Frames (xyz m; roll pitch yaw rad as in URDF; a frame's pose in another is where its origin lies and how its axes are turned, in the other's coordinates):
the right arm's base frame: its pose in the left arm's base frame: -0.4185 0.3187 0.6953 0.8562 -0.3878 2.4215
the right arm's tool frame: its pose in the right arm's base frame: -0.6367 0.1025 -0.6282 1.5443 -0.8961 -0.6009
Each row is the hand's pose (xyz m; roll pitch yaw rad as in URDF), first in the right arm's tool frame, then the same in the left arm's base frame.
Working: the right arm's tool frame: its pose in the left arm's base frame: -0.4276 -0.3939 0.1451 2.6033 -0.4352 1.2884

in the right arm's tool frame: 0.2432 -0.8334 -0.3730 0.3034 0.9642 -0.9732
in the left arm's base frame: -1.2245 0.1140 0.1506 2.6209 -0.5893 2.7443
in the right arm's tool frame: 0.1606 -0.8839 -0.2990 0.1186 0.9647 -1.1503
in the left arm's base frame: -1.2400 0.0797 0.0347 2.5369 -0.5191 2.8295
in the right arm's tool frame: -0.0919 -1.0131 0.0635 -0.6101 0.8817 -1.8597
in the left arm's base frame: -1.1875 -0.0082 -0.4141 2.2478 -0.2436 -3.0968
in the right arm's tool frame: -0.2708 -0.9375 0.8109 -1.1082 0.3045 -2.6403
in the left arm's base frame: -0.7316 -0.0447 -1.0362 2.2526 0.3389 -2.4723
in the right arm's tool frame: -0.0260 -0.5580 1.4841 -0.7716 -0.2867 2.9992
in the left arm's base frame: 0.0197 0.1368 -1.2807 3.0467 0.5910 -1.5324
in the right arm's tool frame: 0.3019 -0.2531 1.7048 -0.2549 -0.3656 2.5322
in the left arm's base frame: 0.4666 0.3313 -1.1725 -2.6686 0.3604 -1.0967
